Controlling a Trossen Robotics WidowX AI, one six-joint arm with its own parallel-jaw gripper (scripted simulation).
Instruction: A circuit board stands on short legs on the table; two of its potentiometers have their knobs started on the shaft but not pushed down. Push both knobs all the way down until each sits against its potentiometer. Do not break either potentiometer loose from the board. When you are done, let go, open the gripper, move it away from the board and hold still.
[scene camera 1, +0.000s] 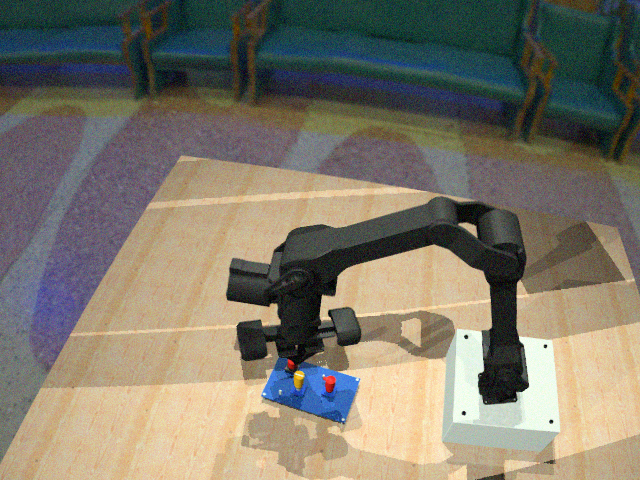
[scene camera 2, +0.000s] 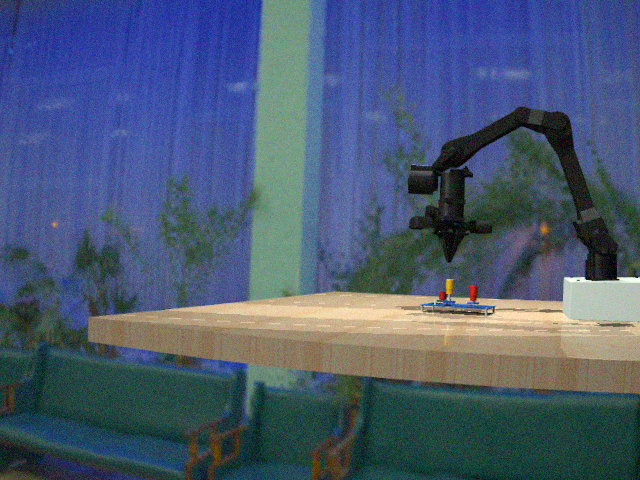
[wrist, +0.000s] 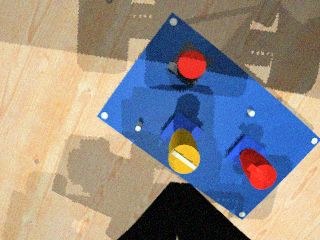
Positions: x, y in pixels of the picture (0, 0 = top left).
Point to my gripper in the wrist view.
At 178, 192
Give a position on a yellow knob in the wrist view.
183, 157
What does my gripper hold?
Nothing.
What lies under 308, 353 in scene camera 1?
My gripper.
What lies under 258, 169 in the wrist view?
A red knob.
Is my gripper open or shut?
Shut.
